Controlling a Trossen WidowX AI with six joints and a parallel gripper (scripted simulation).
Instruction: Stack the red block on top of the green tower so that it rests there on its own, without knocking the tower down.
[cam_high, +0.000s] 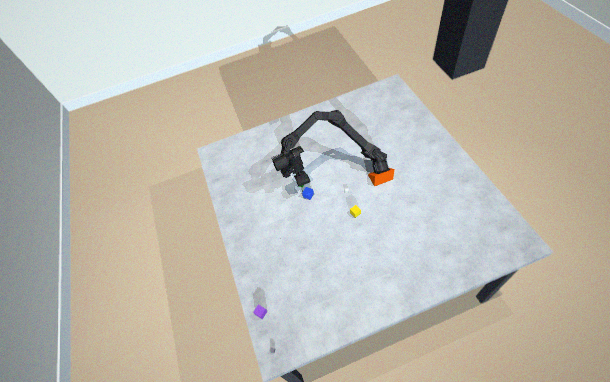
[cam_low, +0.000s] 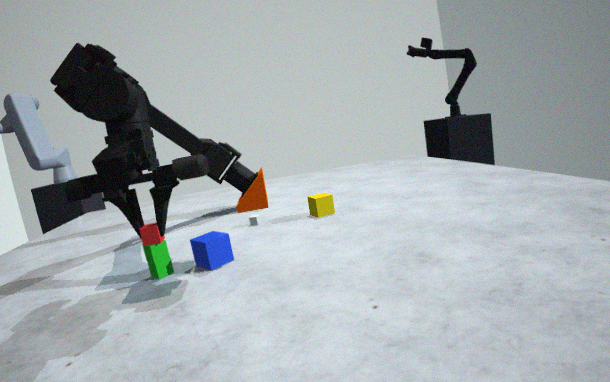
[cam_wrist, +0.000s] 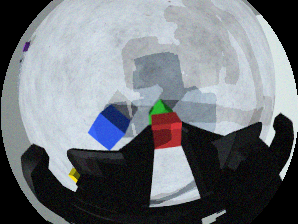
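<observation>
My gripper tip is now 10 mm below the red block. From my gripper tip the other things lie so: tiny white block: 200 mm behind, 130 mm to the left, 50 mm below; yellow cube: 270 mm to the left, 190 mm behind, 40 mm below; blue cube: 80 mm to the left, 40 mm below, 10 mm behind.
</observation>
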